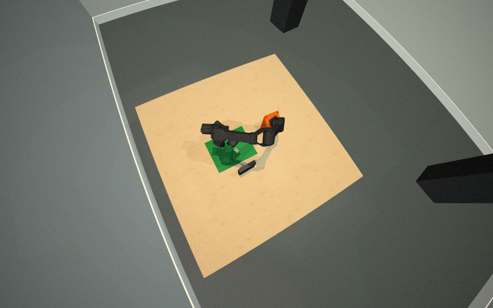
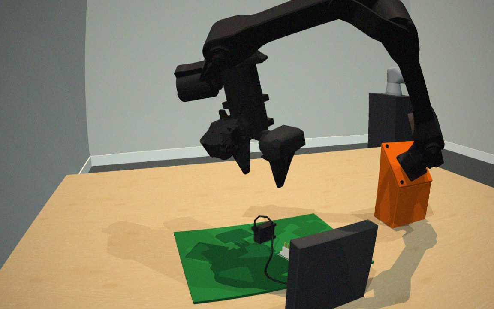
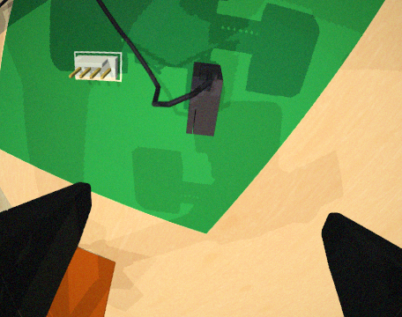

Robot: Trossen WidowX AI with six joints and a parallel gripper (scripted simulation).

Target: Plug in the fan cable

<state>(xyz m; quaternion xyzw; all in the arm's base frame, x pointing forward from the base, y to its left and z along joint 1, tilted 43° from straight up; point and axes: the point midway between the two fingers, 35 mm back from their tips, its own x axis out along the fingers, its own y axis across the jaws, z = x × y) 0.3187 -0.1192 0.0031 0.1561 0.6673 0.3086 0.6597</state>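
Right now my gripper tip is 10 cm above the black plug. Round my gripper tip: green board 13 cm below, 4 cm to the left, 1 cm ahead; black fan 22 cm to the left, 6 cm below, 1 cm ahead.
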